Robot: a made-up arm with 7 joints. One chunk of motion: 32 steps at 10 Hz.
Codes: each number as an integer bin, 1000 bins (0 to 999) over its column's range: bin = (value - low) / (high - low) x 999, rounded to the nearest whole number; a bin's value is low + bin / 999 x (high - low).
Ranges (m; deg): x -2.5..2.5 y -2.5..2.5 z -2.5..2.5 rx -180..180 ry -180..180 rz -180..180
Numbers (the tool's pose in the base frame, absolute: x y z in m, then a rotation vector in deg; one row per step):
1: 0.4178 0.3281 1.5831 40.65 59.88 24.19
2: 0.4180 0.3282 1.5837 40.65 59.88 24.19
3: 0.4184 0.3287 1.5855 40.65 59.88 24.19
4: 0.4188 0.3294 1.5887 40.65 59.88 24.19
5: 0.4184 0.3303 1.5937 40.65 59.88 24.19
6: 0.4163 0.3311 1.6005 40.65 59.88 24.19
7: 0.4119 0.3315 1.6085 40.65 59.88 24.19
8: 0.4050 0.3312 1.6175 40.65 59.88 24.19
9: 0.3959 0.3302 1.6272 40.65 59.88 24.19
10: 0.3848 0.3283 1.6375 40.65 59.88 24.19
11: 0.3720 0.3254 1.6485 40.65 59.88 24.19
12: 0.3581 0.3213 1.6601 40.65 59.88 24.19
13: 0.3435 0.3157 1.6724 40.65 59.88 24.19
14: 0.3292 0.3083 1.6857 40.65 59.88 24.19
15: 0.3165 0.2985 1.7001 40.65 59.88 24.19
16: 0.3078 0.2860 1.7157 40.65 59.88 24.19
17: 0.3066 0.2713 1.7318 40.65 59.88 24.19
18: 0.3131 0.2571 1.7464 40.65 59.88 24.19
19: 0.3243 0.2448 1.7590 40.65 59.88 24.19
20: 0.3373 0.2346 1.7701 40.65 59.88 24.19
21: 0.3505 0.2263 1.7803 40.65 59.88 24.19
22: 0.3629 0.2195 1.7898 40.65 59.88 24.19
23: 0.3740 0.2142 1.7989 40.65 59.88 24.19
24: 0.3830 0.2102 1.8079 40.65 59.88 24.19
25: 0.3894 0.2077 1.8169 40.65 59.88 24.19
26: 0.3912 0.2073 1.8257 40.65 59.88 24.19
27: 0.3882 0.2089 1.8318 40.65 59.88 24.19
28: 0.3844 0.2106 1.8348 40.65 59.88 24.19
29: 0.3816 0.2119 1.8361 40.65 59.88 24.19
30: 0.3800 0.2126 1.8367 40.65 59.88 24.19
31: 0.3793 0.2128 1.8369 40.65 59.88 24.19
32: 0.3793 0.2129 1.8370 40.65 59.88 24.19
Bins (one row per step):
1: 583 565 816 612 666 567
2: 583 565 816 612 666 567
3: 583 565 816 612 666 567
4: 583 565 817 612 666 567
5: 583 565 818 612 666 567
6: 583 566 819 612 666 567
7: 582 566 821 612 666 567
8: 580 566 823 612 666 567
9: 579 565 825 612 666 567
10: 576 565 827 612 666 567
11: 574 565 829 612 666 567
12: 571 564 831 612 666 567
13: 568 563 834 612 666 567
14: 565 561 836 612 666 567
15: 563 559 839 612 666 567
16: 561 557 842 612 666 567
17: 561 554 846 612 666 567
18: 562 551 848 612 666 567
19: 564 548 851 612 666 567
20: 567 546 853 612 666 567
21: 570 545 855 612 666 567
22: 572 543 857 612 666 567
23: 574 542 859 612 666 567
24: 576 541 861 612 666 567
25: 577 541 863 612 666 567
26: 578 541 864 612 666 567
27: 577 541 865 612 666 567
28: 576 542 866 612 666 567
29: 576 542 866 612 666 567
30: 575 542 866 612 666 567
31: 575 542 867 612 666 567
32: 575 542 867 612 666 567

